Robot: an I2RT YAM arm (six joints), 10 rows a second.
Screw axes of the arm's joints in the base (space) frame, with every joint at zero. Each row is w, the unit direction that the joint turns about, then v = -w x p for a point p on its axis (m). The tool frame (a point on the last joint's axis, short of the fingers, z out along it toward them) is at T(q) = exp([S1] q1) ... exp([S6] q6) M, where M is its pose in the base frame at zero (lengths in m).
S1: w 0 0 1 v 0 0 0
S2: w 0 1 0 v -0.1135 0 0.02
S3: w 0 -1 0 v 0.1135 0 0.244
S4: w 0 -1 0 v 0.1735 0 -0.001
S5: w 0 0 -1 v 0 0.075 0
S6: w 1 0 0 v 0 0.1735 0
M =
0 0 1 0.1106
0 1 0 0
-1 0 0 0.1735
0 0 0 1
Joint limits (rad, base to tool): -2.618..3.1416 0..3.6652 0..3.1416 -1.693..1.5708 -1.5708..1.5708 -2.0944..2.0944
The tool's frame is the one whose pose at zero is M.
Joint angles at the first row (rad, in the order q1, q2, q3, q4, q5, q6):
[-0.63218, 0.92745, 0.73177, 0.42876, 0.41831, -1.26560]
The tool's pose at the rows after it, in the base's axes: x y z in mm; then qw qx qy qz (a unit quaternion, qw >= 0):
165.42, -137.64, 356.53, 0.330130, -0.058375, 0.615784, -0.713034
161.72, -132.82, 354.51, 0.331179, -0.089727, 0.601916, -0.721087
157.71, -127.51, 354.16, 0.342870, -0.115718, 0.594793, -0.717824
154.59, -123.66, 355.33, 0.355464, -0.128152, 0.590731, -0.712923
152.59, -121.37, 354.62, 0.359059, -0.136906, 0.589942, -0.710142
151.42, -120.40, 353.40, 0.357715, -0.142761, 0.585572, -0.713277
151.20, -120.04, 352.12, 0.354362, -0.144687, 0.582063, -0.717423
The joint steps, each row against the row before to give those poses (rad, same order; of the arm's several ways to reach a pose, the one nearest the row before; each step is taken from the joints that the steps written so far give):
[0.00282, -0.01090, -0.03036, 0.04428, -0.01722, -0.06873]
[0.00015, -0.02822, -0.02755, 0.02109, -0.05099, -0.05209]
[-0.00006, -0.03349, -0.01361, -0.01840, -0.05758, -0.01400]
[0.00002, -0.02442, -0.00348, -0.02010, -0.03715, 0.00548]
[0.00010, -0.01587, -0.00574, -0.01448, -0.01893, -0.00242]
[-0.00113, -0.00741, -0.00984, 0.00929, -0.00909, -0.01353]
[0.00123, -0.00143, -0.00866, 0.01498, 0.00218, -0.01310]

